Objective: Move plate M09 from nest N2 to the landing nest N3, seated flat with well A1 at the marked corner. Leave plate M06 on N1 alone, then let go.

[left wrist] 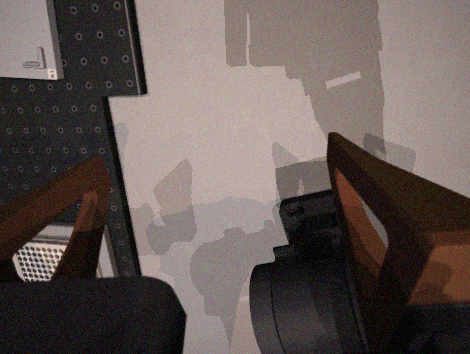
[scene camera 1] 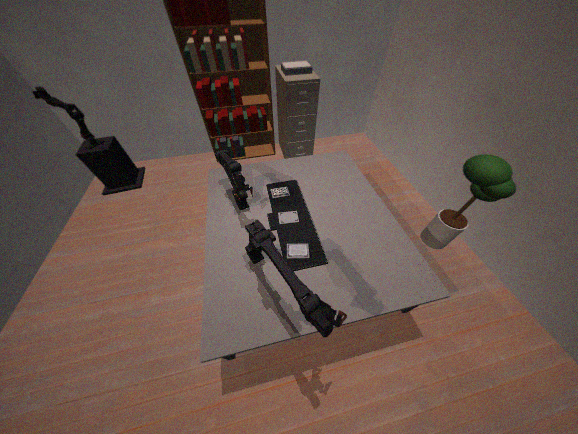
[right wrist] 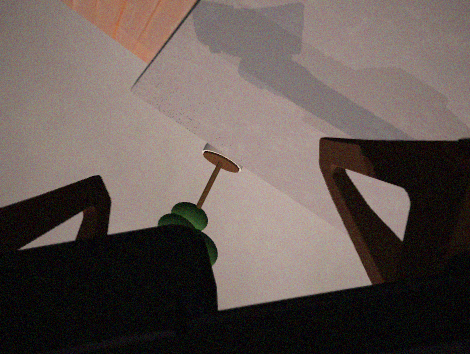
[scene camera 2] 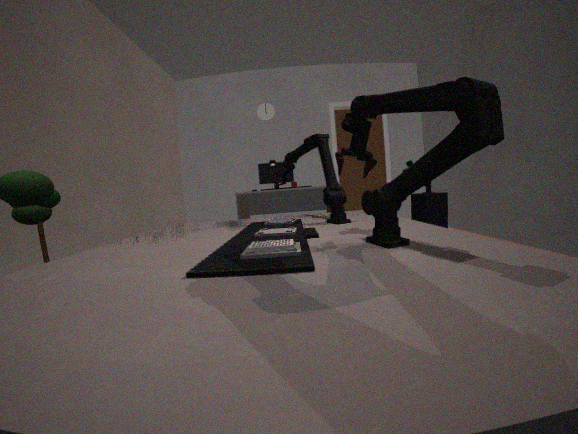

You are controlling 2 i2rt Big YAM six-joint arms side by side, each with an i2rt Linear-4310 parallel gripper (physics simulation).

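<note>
Plate M06, white with rows of wells, sits in the end nest of the black board. The middle nest shows a plain pale surface and a corner mark in the left wrist view. The far-end nest is pale; I cannot tell which one bears M09. My left gripper is open and empty, above the table beside the board. My right gripper is open and empty, near the table edge.
The grey table carries both arms. A potted plant stands beyond the table's right edge. A bookshelf and a filing cabinet stand behind it. A black pedestal with another arm stands at the left.
</note>
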